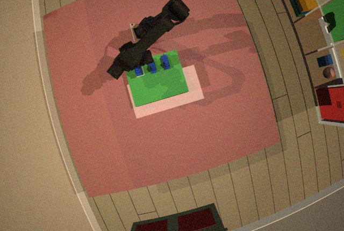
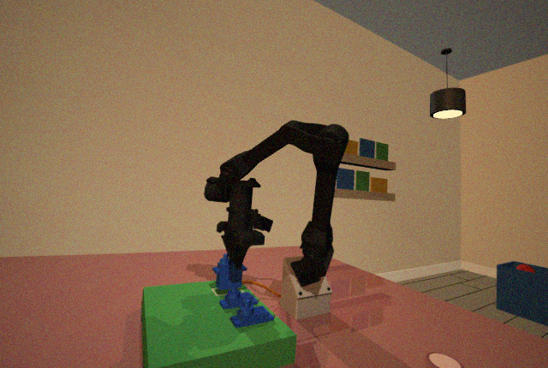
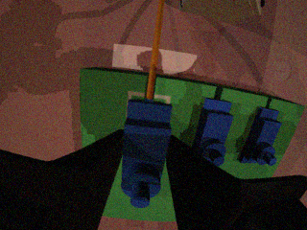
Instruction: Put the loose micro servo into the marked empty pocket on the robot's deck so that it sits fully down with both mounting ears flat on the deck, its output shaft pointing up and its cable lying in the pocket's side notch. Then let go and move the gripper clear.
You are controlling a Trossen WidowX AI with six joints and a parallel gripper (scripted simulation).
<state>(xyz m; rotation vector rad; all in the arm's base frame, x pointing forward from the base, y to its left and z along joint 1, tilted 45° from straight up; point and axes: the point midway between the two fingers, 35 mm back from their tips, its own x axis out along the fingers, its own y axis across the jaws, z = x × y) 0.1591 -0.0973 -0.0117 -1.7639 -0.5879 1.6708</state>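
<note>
Now: gripper tip 130 mm short of the green deck, 60 mm to the right of it and 80 mm above it.
</note>
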